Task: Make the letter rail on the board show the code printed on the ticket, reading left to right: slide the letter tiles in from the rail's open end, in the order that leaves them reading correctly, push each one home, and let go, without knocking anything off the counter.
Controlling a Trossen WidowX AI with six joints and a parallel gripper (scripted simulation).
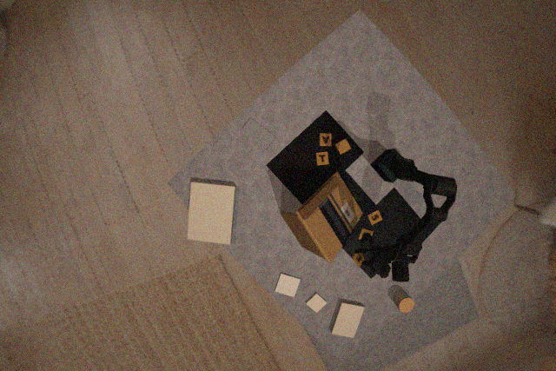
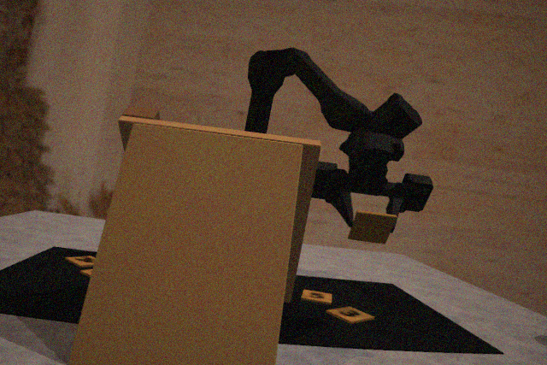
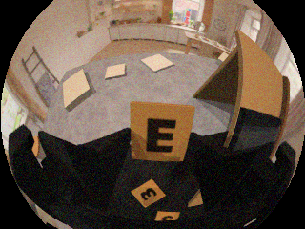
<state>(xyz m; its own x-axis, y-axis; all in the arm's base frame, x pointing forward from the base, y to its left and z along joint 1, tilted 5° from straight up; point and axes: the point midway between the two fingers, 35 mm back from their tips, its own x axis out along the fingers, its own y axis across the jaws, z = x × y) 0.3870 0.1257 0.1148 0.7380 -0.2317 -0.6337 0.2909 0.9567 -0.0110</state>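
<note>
The white ticket is 120 mm behind my gripper tip, 140 mm to the right of it and 80 mm below it. The rest, counted from my gripper tip: black mat: 220 mm behind, 140 mm to the right, 160 mm below; then white box: 300 mm ahead, 600 mm to the right, 140 mm below; then tan letter tile e: right at my gripper tip.
</note>
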